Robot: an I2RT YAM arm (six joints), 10 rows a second.
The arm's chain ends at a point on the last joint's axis. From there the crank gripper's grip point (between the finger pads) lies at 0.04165 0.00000 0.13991 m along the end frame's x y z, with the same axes.
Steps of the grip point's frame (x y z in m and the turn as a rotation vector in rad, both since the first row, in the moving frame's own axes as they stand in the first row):
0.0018 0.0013 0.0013 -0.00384 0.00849 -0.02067
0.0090 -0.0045 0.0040 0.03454 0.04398 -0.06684
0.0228 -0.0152 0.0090 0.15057 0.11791 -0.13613
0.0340 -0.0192 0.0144 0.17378 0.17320 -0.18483
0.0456 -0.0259 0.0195 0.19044 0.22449 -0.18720
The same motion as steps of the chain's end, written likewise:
0.0006 0.0016 0.0017 -0.00384 0.00849 -0.02067
0.0031 0.0033 0.0061 0.03454 0.04398 -0.06684
0.0086 0.0120 0.0168 0.15057 0.11791 -0.13613
0.0137 0.0139 0.0263 0.17378 0.17320 -0.18483
0.0191 0.0099 0.0354 0.19044 0.22449 -0.18720

